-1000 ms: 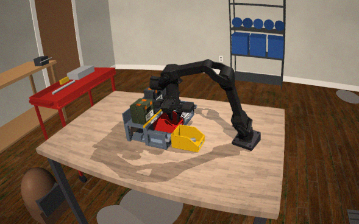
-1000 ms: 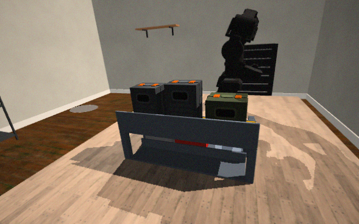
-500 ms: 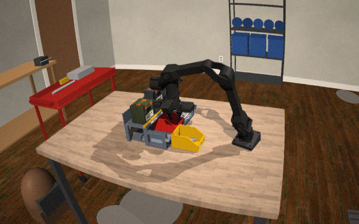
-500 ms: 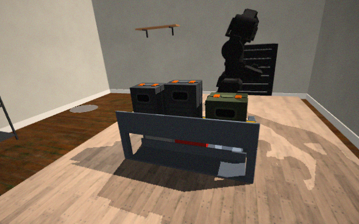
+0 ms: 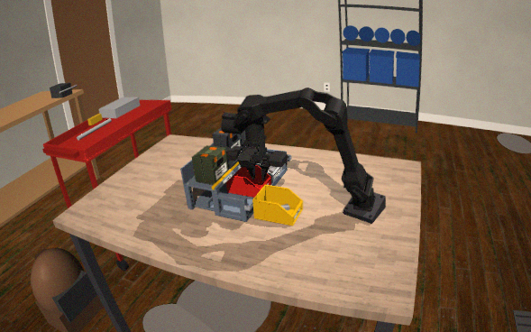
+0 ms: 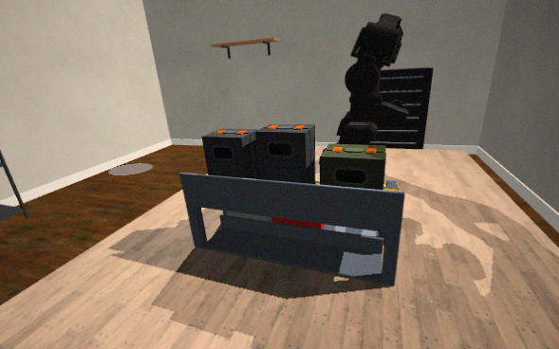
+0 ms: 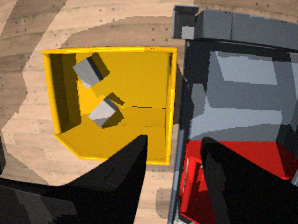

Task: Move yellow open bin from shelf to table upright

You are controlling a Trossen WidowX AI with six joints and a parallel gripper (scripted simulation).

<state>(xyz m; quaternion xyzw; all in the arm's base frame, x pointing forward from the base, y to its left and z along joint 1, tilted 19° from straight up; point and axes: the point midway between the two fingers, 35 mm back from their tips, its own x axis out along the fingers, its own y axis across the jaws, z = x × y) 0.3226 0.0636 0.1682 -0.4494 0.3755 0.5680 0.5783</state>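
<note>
My hand is 6 cm past the yellow open bin, 1 cm to the left of it and 12 cm above it. Round my hand: green case (18 cm ahead, 1 cm to the left); then red bin (11 cm ahead, 11 cm to the right, 11 cm below).
</note>
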